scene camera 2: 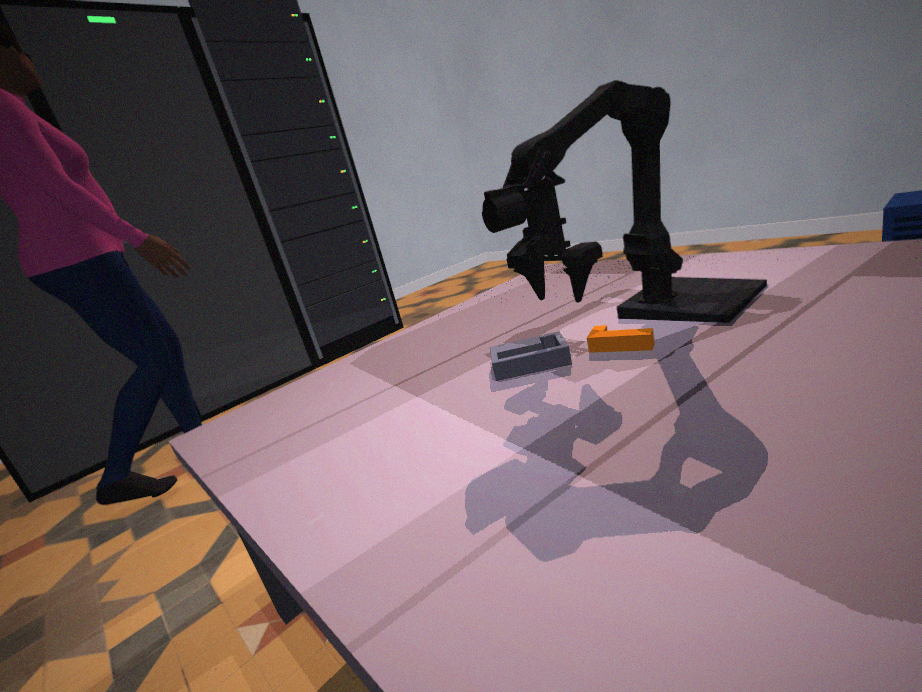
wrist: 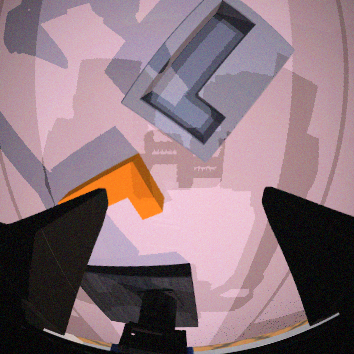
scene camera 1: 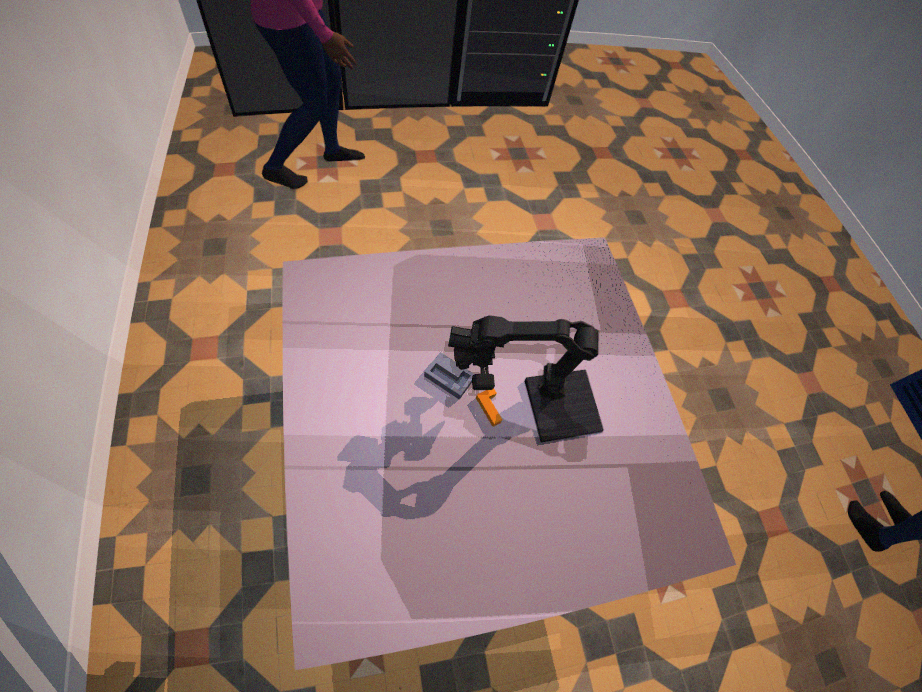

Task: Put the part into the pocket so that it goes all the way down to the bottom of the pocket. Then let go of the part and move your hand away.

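Places are measured from the arm's base along level axes (x up, y ahead, z left), in metres.
Pixels of known places: gripper, fingertip midpoint: point(scene camera 2: 559, 300) point(wrist: 186, 195) point(scene camera 1: 477, 371); arm's base, origin of the base link: point(scene camera 2: 657, 297) point(wrist: 160, 298) point(scene camera 1: 549, 390).
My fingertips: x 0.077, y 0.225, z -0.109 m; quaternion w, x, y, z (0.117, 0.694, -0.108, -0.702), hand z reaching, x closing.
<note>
For each thing: its top centre in the pictures, then the offset to it from my fingertips. Level surfaces: height alone.
- orange L-shaped part, middle of its top: point(wrist: 104, 207) point(scene camera 2: 620, 329) point(scene camera 1: 493, 405) dx -0.071, dy -0.026, dz +0.096 m
- grey block, middle of its top: point(wrist: 215, 65) point(scene camera 2: 526, 346) point(scene camera 1: 450, 373) dx -0.064, dy +0.067, dz -0.049 m
- pink table, its level: dx -0.101 m
An orange L-shaped part point(scene camera 1: 489, 408) point(scene camera 2: 621, 340) point(wrist: 120, 187) lies flat on the table, between the robot's base and the grey block. The grey block point(scene camera 1: 458, 391) point(scene camera 2: 532, 364) point(wrist: 255, 70) lies apart from it and has an L-shaped pocket in its top, with no part in it. My gripper point(scene camera 1: 473, 373) point(scene camera 2: 560, 300) point(wrist: 186, 195) is open and empty and points down above the table, higher than both things. In the wrist view, the part shows at the left finger, which covers the end of its long arm, and the block lies farther up.
The black base plate point(scene camera 1: 563, 420) point(scene camera 2: 700, 297) point(wrist: 117, 295) stands on the pink table point(scene camera 1: 521, 536) point(scene camera 2: 387, 595), close to the part. Dark cabinets point(scene camera 1: 394, 52) point(scene camera 2: 148, 223) and a person in a pink top point(scene camera 1: 297, 81) point(scene camera 2: 55, 201) stand beyond the table. The arm's shadow falls across the table.
</note>
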